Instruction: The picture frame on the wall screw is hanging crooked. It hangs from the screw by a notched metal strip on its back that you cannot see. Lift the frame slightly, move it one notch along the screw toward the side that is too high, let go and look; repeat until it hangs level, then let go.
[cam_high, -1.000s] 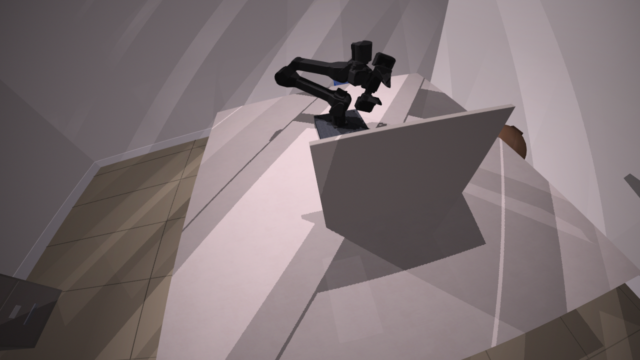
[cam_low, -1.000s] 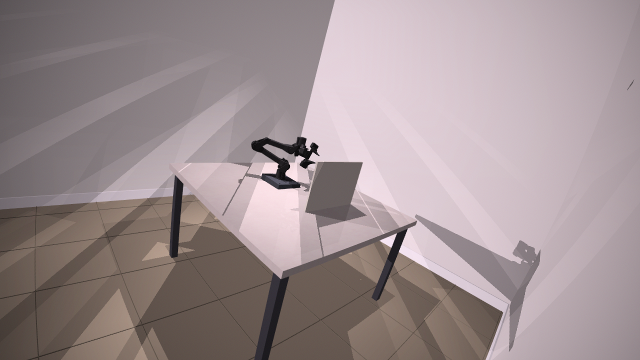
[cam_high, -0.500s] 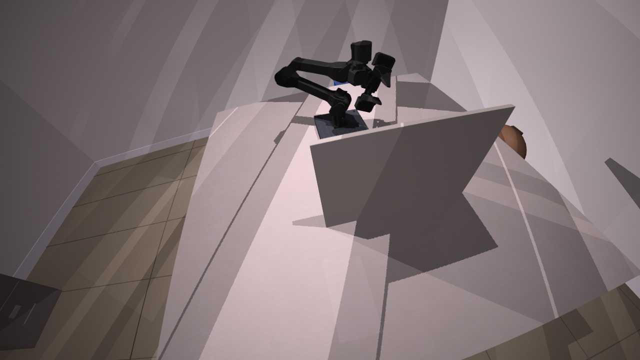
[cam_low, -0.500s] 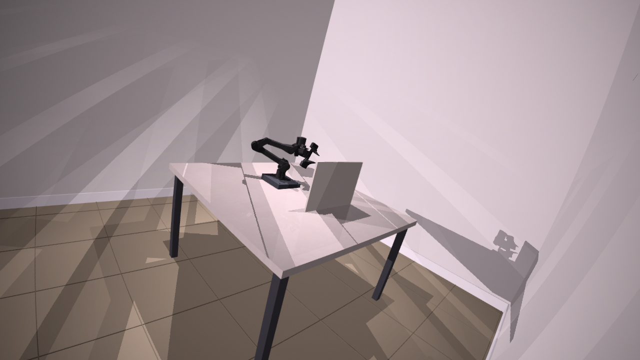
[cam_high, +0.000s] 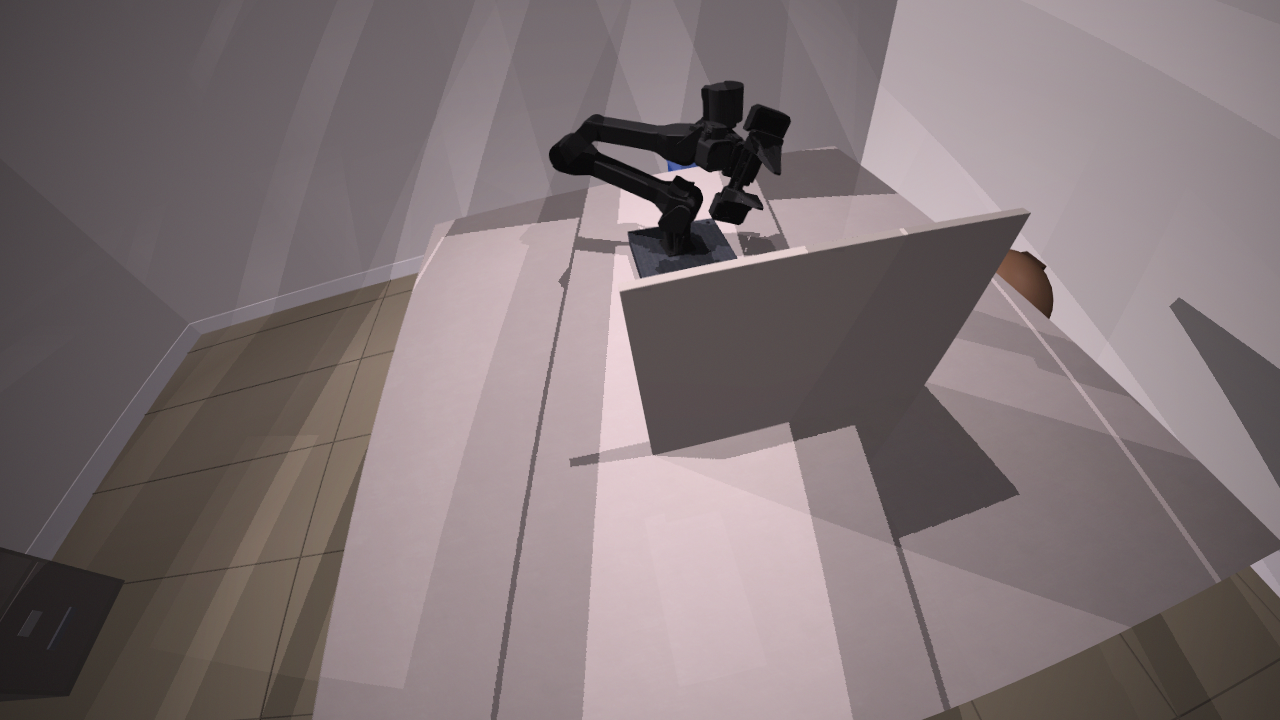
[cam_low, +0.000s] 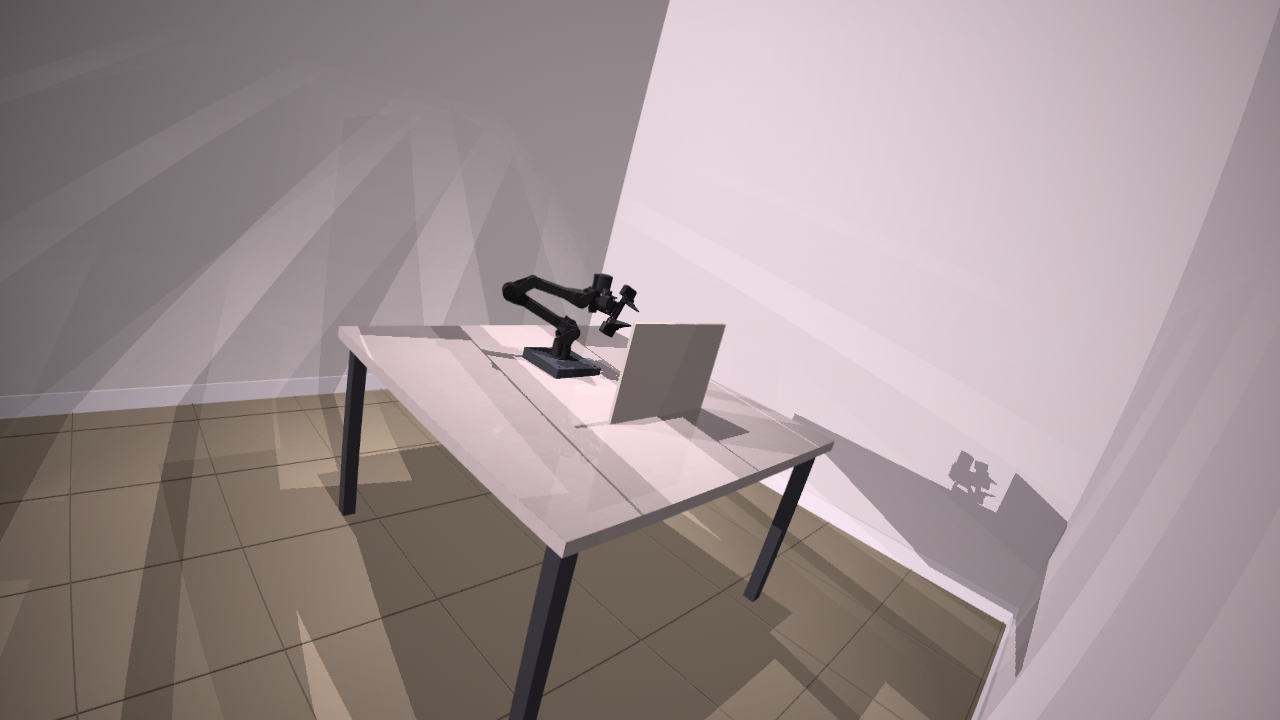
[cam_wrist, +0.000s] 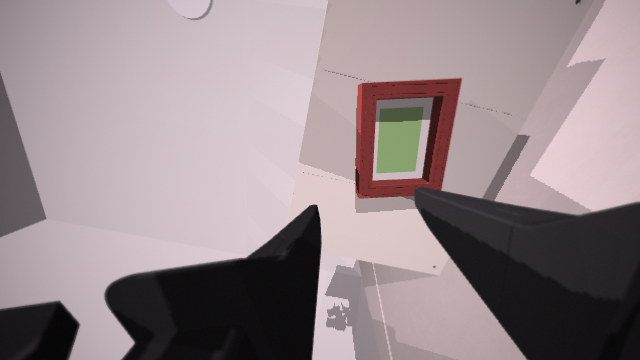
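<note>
My gripper tip is now 20 cm short of the picture frame, 5 cm to the left of it and 9 cm above it. Round my gripper tip: wall panel: 21 cm ahead, 4 cm to the right, 10 cm below.
</note>
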